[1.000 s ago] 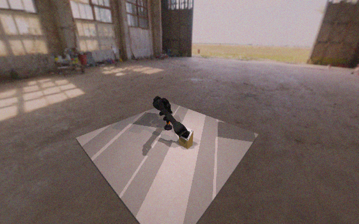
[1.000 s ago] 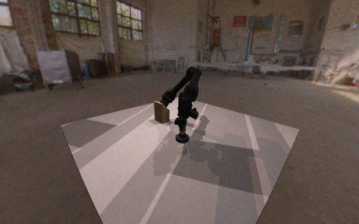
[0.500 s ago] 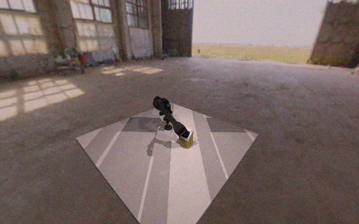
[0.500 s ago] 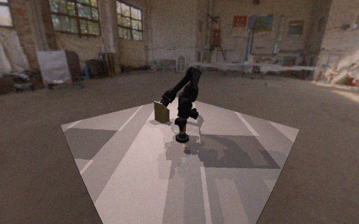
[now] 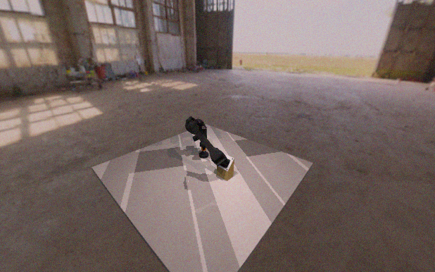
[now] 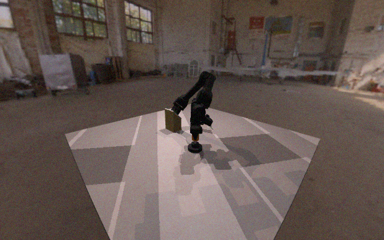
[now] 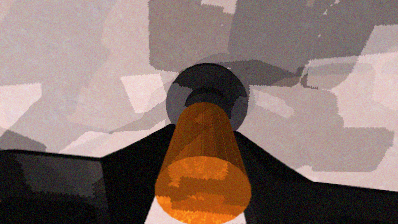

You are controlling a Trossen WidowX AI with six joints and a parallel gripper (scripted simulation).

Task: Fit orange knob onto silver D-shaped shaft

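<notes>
The orange knob is 40 mm above my gripper tip. The rest, counted from my gripper tip: dark round pedestal (40 mm below).
</notes>
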